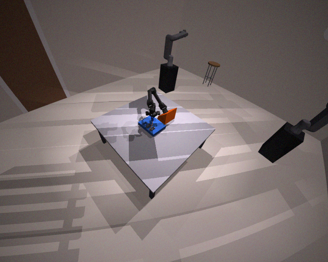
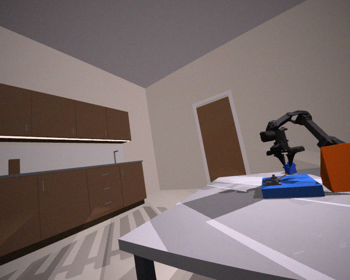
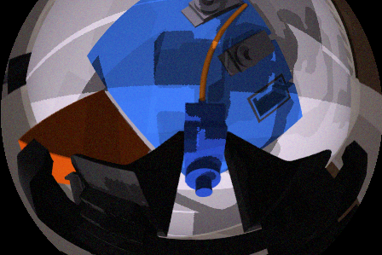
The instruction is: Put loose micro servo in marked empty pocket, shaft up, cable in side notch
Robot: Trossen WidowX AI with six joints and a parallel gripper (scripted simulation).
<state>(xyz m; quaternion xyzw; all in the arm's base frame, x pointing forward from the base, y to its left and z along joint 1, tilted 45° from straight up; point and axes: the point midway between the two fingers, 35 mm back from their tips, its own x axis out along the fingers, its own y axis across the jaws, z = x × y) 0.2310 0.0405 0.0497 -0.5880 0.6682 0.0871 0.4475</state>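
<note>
Now: gripper tip 100 mm above the blue deck, 20 mm to the right of it and 20 mm past it.
</note>
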